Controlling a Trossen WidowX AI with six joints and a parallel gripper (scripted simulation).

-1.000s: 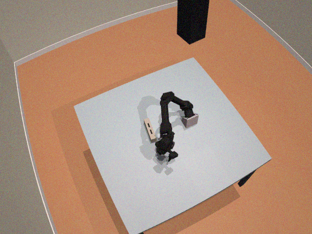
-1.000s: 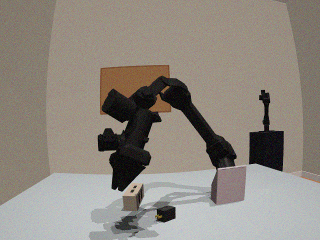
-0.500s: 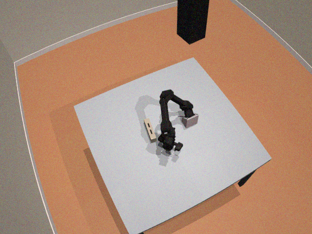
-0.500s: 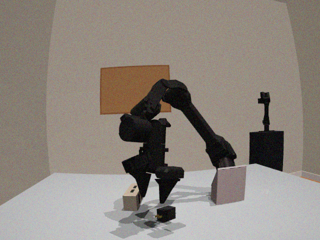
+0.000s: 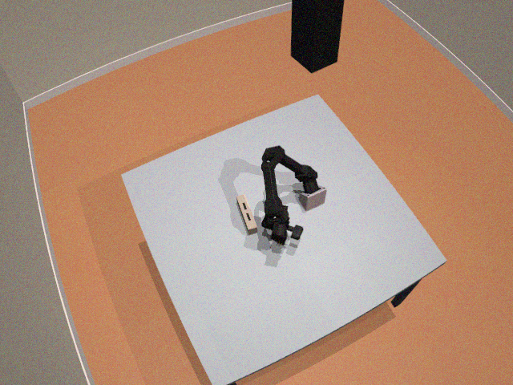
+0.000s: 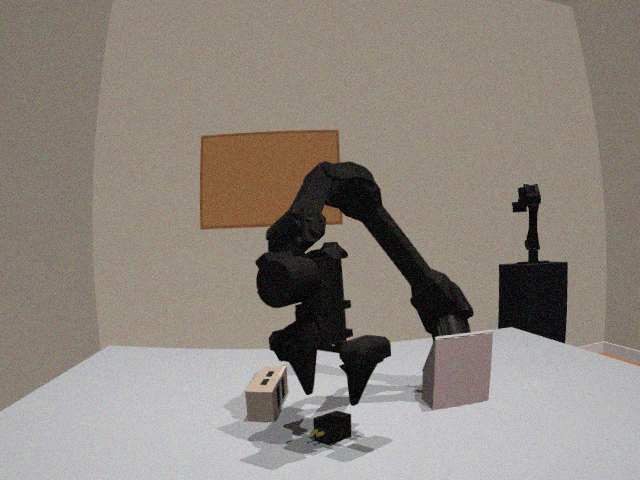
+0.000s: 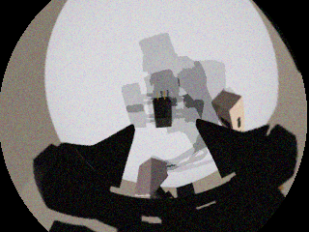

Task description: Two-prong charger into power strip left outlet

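Now: the dark charger 10 mm ahead of my gripper tip, 10 mm to the left of it and 50 mm below it.
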